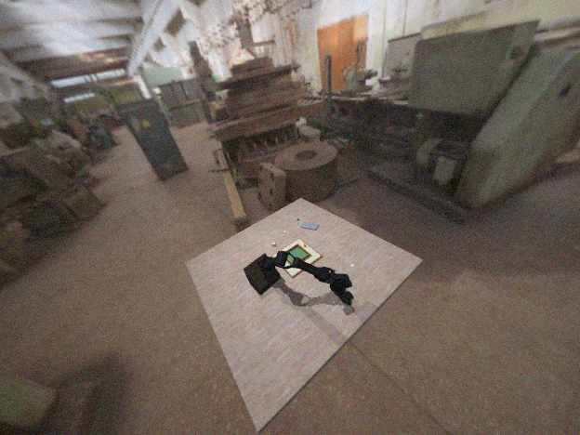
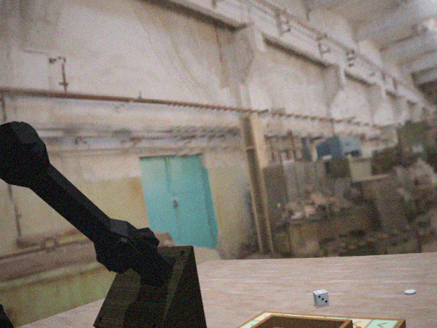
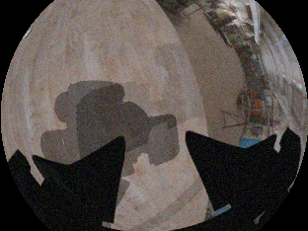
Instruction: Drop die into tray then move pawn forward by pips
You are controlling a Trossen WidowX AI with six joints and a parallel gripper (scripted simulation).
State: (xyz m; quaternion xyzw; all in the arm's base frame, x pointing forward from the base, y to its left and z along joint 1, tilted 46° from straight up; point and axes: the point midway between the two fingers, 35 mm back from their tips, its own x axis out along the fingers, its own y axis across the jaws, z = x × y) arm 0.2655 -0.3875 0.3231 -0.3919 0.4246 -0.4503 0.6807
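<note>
My gripper tip is 50 mm past the white die, 760 mm to the right of it and 10 mm above it. Round my gripper tip: grey-blue card 310 mm ahead, 730 mm to the left, 20 mm below; orange pawn 120 mm ahead, 550 mm to the left.
</note>
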